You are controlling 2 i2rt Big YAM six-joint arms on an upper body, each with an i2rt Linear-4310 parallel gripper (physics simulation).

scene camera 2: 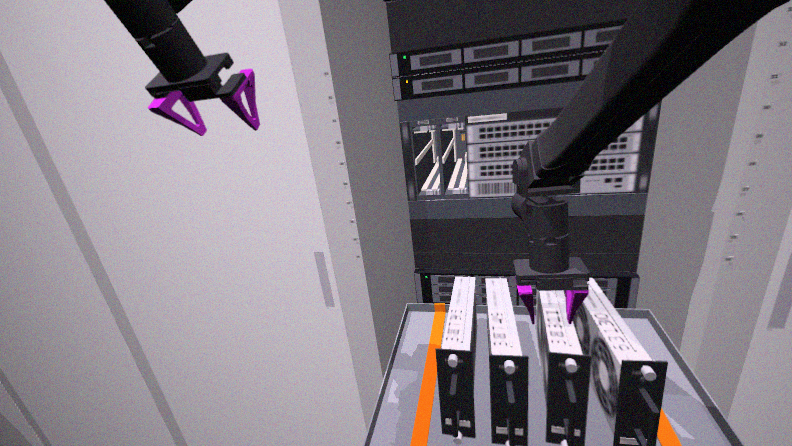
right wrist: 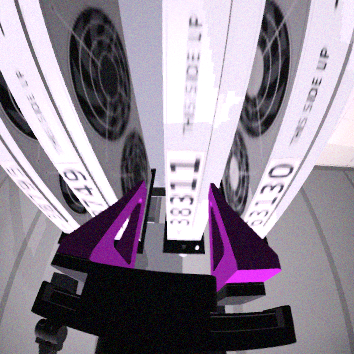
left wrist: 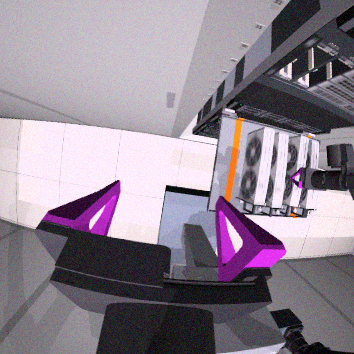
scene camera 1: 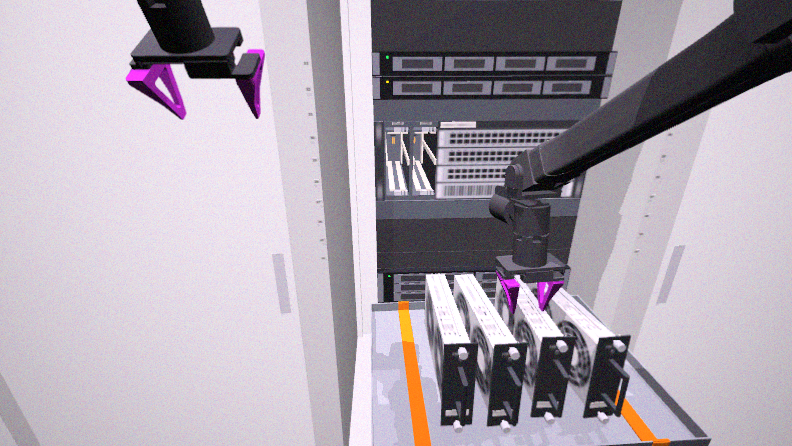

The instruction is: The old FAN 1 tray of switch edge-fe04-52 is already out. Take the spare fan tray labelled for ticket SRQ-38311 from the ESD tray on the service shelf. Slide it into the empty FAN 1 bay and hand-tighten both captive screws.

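The spare fan tray labelled 38311 (scene camera 1: 548, 382) (scene camera 2: 566, 382) (right wrist: 185, 130) stands upright, third from the left in the ESD tray (scene camera 1: 382, 354) (scene camera 2: 396, 401) (left wrist: 222, 150). My right gripper (scene camera 1: 527, 310) (scene camera 2: 552, 322) (right wrist: 176, 186) points down at its top edge, partly open, one finger on each side, with gaps to the fan tray in the right wrist view. My left gripper (scene camera 1: 220, 117) (scene camera 2: 230, 131) (left wrist: 169, 192) is wide open and empty, high at the left. The switch (scene camera 1: 471, 160) (scene camera 2: 493, 157) has two empty bays at its left; their labels are unreadable.
Other fan trays stand close on both sides: one marked 63130 (scene camera 1: 604, 376) (scene camera 2: 640, 398) (right wrist: 272, 192) at the right, two more (scene camera 1: 457, 382) (scene camera 1: 504, 382) at the left. Rack servers (scene camera 1: 493, 63) sit above the switch. A pale cabinet panel (scene camera 1: 166, 221) stands at the left.
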